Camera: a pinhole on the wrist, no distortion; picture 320 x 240 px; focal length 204.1 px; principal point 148.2 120.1 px. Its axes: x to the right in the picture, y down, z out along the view. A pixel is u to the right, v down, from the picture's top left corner.
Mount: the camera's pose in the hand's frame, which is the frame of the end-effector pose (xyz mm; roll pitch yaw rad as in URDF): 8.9 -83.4 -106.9 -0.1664 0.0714 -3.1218
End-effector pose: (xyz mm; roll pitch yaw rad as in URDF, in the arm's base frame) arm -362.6 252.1 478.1 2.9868 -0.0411 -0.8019
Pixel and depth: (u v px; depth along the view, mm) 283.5 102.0 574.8
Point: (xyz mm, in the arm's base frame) -587.0 580.7 6.0
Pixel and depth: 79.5 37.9 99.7
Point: -296.0 268.2 470.1
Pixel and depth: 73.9 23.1 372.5
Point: -330.9 108.3 193.0
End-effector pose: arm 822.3 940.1 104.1 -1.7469 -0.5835 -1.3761
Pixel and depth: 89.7 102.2 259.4
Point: 994.6 960.2 201.4
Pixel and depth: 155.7 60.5 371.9
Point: 1091.2 1015.5 77.4
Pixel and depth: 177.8 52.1 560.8
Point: 1265.8 1076.7 -32.9
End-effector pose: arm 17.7 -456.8 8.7 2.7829 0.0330 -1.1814
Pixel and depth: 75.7 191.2 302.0
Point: 197.4 -481.0 -246.0
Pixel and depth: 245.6 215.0 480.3
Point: 154.3 -120.9 -411.7
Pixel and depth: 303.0 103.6 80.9
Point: 85.0 -366.5 7.1
